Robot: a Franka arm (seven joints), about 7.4 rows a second.
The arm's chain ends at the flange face. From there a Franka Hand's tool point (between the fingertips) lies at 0.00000 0.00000 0.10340 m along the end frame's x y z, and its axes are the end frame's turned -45 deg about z.
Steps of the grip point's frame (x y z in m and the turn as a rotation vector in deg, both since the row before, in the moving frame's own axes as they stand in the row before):
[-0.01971 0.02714 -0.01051 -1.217 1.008 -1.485]
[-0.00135 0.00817 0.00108 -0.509 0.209 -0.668]
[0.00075 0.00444 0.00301 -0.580 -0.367 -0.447]
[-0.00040 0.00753 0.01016 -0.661 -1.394 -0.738]
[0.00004 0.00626 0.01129 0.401 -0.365 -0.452]
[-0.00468 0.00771 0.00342 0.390 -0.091 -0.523]
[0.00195 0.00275 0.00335 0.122 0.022 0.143]
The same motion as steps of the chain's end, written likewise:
[0.00241 0.03290 -0.01047 -0.148 1.573 -1.485]
[0.00390 0.00635 0.00108 -0.212 0.508 -0.668]
[0.00339 0.00140 0.00302 -0.670 0.151 -0.447]
[0.00596 0.00298 0.01020 -1.453 -0.518 -0.738]
[0.00543 0.00444 0.01129 0.025 -0.542 -0.452]
[0.00276 0.00914 0.00342 0.211 -0.340 -0.523]
[0.00345 0.00075 0.00335 0.102 -0.071 0.143]

